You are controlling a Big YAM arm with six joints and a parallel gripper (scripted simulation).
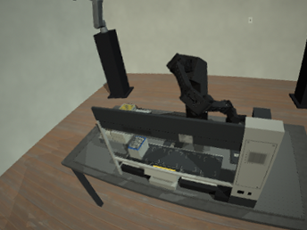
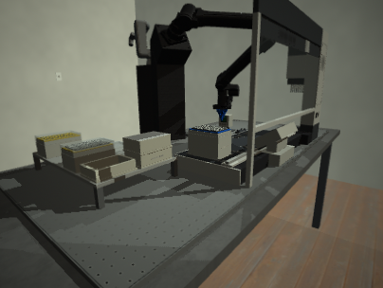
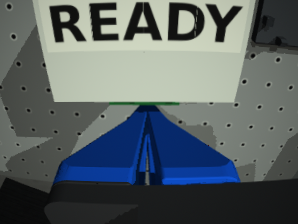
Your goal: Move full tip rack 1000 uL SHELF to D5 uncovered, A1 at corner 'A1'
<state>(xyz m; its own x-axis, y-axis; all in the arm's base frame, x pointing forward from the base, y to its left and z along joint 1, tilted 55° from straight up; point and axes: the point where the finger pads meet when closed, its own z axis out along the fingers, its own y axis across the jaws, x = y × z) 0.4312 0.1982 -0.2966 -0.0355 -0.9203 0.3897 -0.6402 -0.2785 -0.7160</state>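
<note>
Now: the green-faced box 2 cm to the left of my hand. Also, from my hand: dark gantry beam (45 cm ahead, 37 cm to the right, 43 cm above); shelf label (5 cm behind, 69 cm to the right, 8 cm below); tip rack (23 cm ahead, 62 cm to the right, 4 cm above).
</note>
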